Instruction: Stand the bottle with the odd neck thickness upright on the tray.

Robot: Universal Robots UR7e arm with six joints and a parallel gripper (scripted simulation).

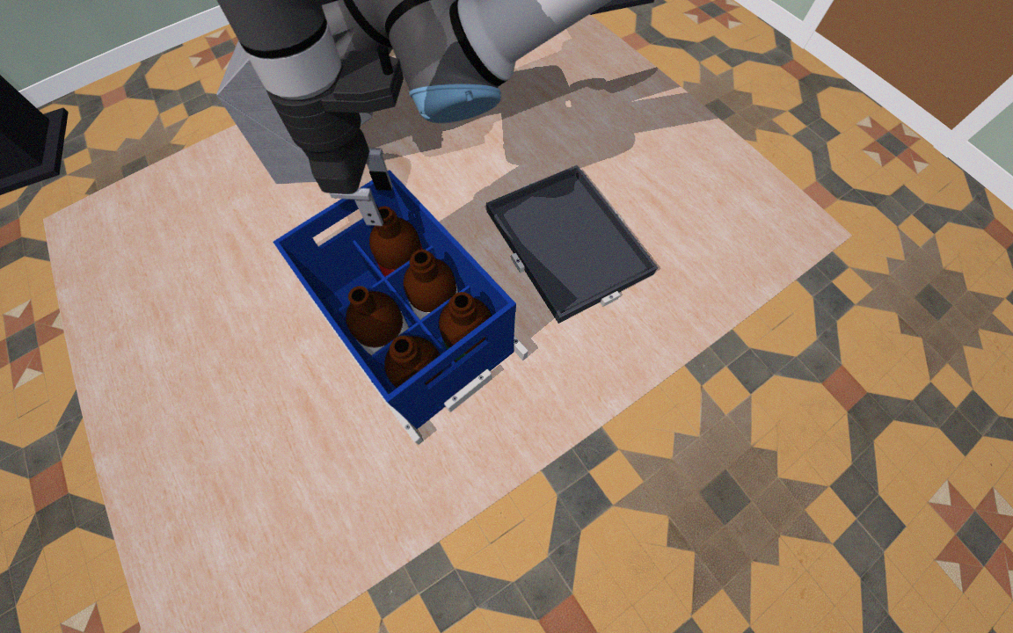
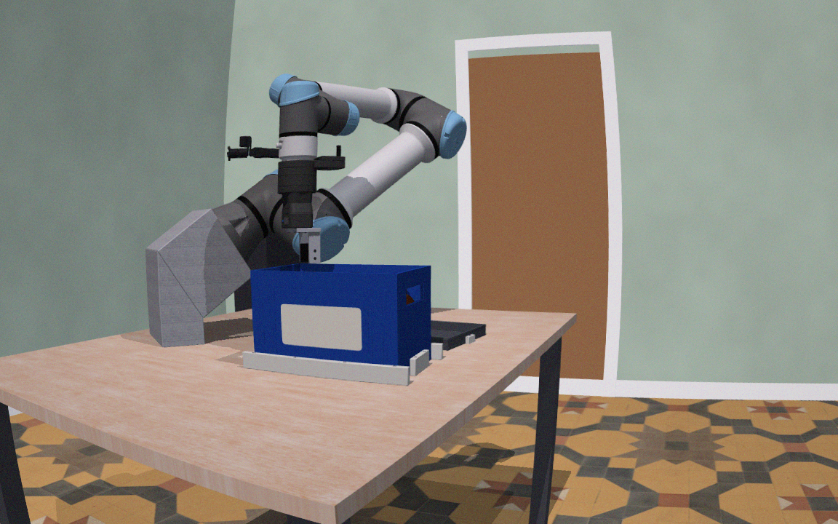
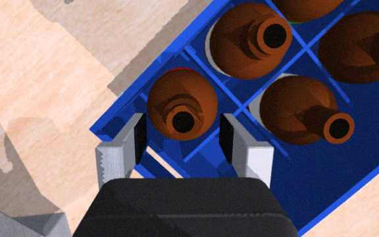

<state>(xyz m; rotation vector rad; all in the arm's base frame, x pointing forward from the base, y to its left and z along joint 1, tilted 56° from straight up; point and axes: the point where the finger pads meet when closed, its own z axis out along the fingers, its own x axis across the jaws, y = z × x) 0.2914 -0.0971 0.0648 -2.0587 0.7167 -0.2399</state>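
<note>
Right now the glass bottle is 11 cm below my hand. Round my hand: dark tray: 4 cm ahead, 28 cm to the left, 19 cm below; blue crate: 10 cm ahead, 2 cm to the right, 11 cm below.
</note>
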